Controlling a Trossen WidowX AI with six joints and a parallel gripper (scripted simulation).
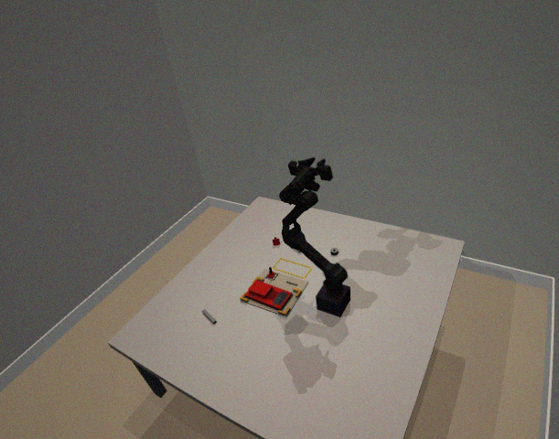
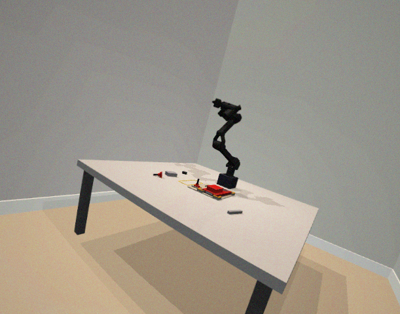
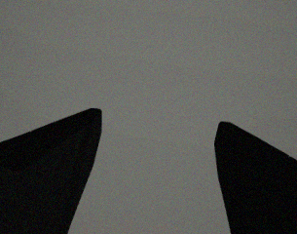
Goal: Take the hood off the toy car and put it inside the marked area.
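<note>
My gripper tip is 180 mm short of the hood, 320 mm to the right of it and 560 mm above it. Round my gripper tip: grey bar (300 mm ahead, 560 mm to the left, 590 mm below).
</note>
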